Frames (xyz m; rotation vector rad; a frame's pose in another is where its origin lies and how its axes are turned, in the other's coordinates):
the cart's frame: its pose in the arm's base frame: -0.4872 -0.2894 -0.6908 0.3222 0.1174 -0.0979
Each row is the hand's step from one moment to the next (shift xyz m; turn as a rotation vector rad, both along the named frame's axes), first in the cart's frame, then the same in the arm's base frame.
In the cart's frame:
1: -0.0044 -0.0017 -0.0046 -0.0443 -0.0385 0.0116
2: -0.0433 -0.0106 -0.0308 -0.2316 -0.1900 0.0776
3: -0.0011 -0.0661 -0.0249 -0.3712 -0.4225 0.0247
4: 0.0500 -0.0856 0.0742 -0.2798 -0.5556 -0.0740
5: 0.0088 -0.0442 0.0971 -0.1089 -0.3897 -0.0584
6: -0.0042 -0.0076 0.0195 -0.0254 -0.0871 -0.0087
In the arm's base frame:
1: -0.0050 0.0002 -0.0043 -0.0470 -0.0366 0.0048
2: -0.0471 0.0032 -0.0266 -0.2430 -0.1864 0.0445
3: -0.0111 -0.0543 -0.0438 -0.4129 -0.3781 -0.0591
4: 0.0470 -0.1085 0.0368 -0.3476 -0.4791 -0.2053
5: 0.0133 -0.0736 0.0766 -0.1581 -0.3407 -0.1615
6: -0.0031 -0.0131 0.0166 -0.0359 -0.0775 -0.0319

